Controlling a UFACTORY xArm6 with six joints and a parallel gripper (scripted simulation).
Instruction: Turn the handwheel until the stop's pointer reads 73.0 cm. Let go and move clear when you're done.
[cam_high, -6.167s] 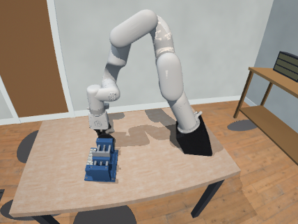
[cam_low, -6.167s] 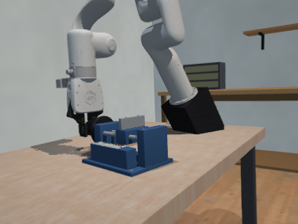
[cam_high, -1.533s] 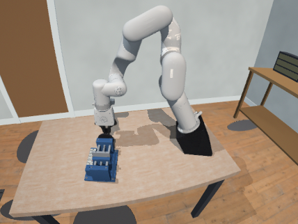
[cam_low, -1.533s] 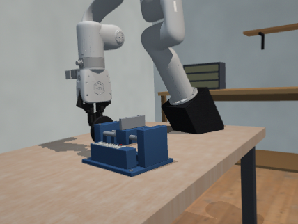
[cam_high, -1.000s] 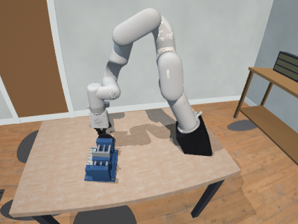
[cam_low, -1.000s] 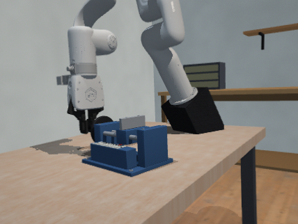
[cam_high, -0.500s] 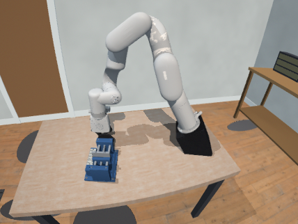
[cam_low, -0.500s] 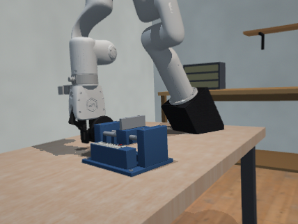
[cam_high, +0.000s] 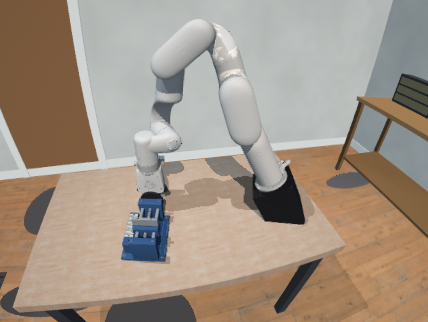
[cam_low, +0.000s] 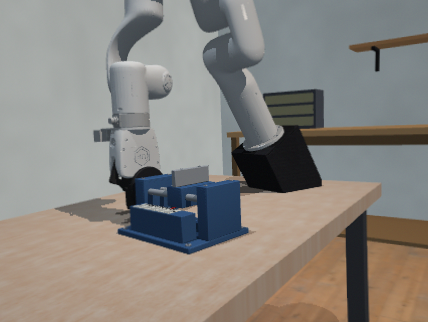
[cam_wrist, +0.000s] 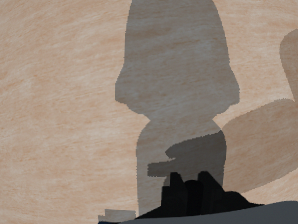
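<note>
Right now my hand is 9 cm short of the grey stop block, 15 cm to the right of it and 4 cm below it. From my hand the other things lie so: black handwheel 1 cm ahead, 2 cm to the left, 1 cm above.
</note>
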